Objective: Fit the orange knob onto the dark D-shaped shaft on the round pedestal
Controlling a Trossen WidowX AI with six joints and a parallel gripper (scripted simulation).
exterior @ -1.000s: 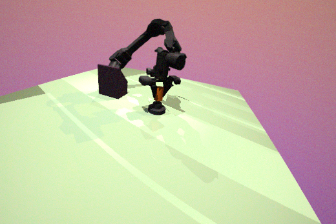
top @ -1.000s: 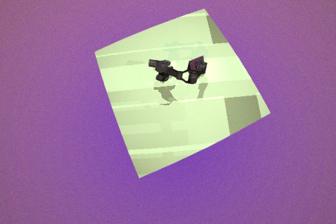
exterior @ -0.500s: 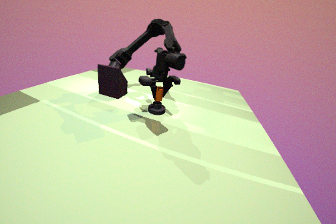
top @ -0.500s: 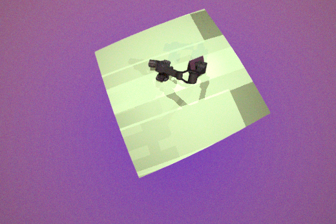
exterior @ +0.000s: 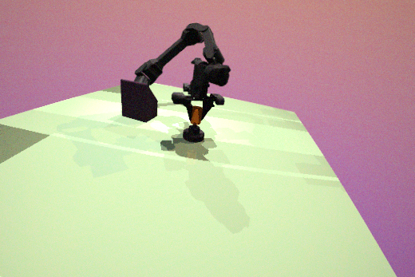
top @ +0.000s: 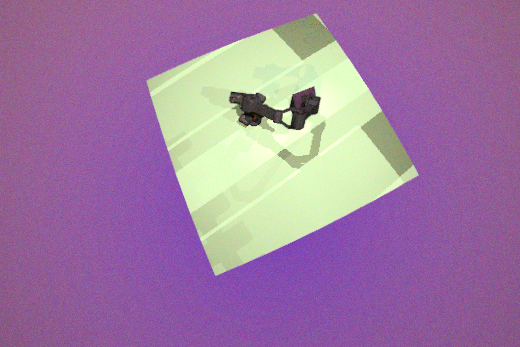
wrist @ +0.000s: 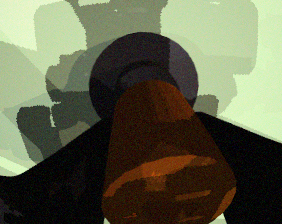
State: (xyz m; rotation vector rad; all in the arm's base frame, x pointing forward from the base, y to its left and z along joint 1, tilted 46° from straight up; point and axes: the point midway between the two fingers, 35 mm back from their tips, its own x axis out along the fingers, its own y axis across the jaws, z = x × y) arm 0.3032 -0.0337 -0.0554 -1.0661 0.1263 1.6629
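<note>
The orange knob lies 20 mm above my gripper tip. From my gripper tip the other things lie so: dark round pedestal: 40 mm below.
</note>
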